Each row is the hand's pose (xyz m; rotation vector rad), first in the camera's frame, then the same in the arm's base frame.
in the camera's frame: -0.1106 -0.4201 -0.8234 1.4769 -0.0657 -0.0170
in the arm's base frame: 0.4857 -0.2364 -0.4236 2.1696 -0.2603 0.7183
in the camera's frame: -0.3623 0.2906 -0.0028 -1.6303 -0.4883 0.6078
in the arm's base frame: -0.3433 -0.3550 0.3116 -0.9834 -1.2574 0.1729
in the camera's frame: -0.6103 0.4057 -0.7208 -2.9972 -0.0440 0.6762
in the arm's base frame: -0.3519 0.2065 -0.2128 -2.3594 -0.6920 -0.1599
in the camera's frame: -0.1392 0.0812 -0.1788 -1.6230 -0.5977 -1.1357
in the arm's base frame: -0.0019 -0.3496 0.2222 -0.5535 -0.6714 -1.3212
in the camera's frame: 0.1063 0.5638 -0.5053 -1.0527 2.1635 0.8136
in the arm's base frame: 0.0736 0.2457 0.4215 -1.0916 1.0944 1.1839
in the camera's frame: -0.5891 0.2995 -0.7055 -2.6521 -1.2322 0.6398
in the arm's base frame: -0.2886 0.1243 -0.2475 -2.0321 -1.6676 -0.4835
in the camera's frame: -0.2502 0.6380 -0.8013 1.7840 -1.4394 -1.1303
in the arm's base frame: -0.1473 0.4664 0.0713 -2.7225 0.8792 1.0314
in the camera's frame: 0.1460 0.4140 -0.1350 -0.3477 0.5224 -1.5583
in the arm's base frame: 0.0510 -0.1169 0.5924 0.5131 0.5234 -0.9678
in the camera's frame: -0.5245 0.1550 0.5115 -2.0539 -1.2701 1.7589
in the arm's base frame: -0.5847 -0.8332 0.4607 -1.9521 -2.1230 0.5968
